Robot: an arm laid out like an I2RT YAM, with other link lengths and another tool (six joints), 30 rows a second.
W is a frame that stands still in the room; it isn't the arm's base.
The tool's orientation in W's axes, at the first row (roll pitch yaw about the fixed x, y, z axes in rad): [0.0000 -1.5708 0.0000]
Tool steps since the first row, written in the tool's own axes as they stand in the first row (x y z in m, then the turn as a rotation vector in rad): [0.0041 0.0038 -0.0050 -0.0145 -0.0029 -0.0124]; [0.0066 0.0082 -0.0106 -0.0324 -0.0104 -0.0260]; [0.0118 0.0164 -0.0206 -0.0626 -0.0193 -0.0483]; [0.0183 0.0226 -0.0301 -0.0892 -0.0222 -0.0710]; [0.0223 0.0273 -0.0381 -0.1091 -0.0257 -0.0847]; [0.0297 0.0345 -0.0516 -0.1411 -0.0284 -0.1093]
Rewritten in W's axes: [0.0050 0.0038 0.0041 0.0124 -0.0029 -0.0145]; [0.0106 0.0082 0.0066 0.0260 -0.0104 -0.0324]; [0.0206 0.0164 0.0118 0.0483 -0.0193 -0.0626]; [0.0301 0.0226 0.0183 0.0710 -0.0222 -0.0892]; [0.0381 0.0273 0.0223 0.0847 -0.0257 -0.1091]; [0.0516 0.0345 0.0297 0.1093 -0.0284 -0.1411]
